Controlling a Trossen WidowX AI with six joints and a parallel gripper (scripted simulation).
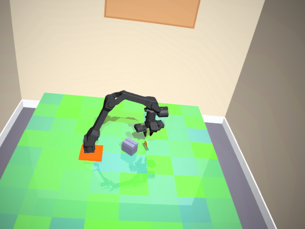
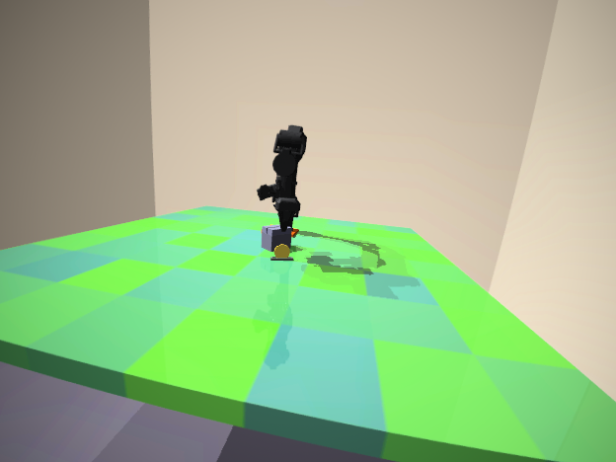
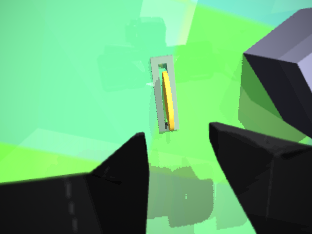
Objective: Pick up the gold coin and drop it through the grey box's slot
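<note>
Now: gripper tip 7 cm above the gold coin.
</note>
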